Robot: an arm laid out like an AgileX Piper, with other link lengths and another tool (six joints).
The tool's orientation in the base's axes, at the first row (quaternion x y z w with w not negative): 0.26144, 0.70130, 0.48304, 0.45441
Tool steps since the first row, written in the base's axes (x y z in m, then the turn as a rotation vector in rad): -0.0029, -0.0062, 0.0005, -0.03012, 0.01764, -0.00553; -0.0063, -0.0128, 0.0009, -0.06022, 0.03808, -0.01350; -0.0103, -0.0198, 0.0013, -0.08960, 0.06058, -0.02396; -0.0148, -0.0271, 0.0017, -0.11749, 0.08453, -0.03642; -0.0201, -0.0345, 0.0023, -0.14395, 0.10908, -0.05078
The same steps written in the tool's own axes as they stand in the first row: -0.0039, -0.0018, -0.0054, 0.02990, 0.00411, -0.01838; -0.0078, -0.0038, -0.0113, 0.06299, 0.00710, -0.03522; -0.0118, -0.0059, -0.0180, 0.09838, 0.00858, -0.05020; -0.0158, -0.0081, -0.0253, 0.13503, 0.00869, -0.06299; -0.0196, -0.0101, -0.0333, 0.17225, 0.00720, -0.07401
